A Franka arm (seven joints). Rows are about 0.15 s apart.
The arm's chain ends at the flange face. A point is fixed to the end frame.
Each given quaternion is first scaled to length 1.
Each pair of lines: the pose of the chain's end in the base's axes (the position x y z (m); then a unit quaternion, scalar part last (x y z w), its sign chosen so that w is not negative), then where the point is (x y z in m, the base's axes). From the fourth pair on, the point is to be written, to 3 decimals.
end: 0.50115 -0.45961 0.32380 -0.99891 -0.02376 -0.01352 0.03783
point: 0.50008 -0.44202 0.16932
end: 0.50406 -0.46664 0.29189 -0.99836 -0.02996 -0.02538 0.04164
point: 0.50649 -0.44779 0.13757
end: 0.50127 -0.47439 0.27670 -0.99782 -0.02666 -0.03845 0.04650
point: 0.50778 -0.45393 0.12270
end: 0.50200 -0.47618 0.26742 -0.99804 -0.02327 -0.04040 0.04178
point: 0.509 -0.457 0.113
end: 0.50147 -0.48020 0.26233 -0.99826 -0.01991 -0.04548 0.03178
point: 0.510 -0.464 0.108
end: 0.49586 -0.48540 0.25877 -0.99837 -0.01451 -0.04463 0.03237
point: 0.505 -0.469 0.104
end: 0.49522 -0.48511 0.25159 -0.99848 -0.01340 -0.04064 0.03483
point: 0.503 -0.468 0.097
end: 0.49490 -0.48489 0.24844 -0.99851 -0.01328 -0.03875 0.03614
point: 0.502 -0.468 0.094
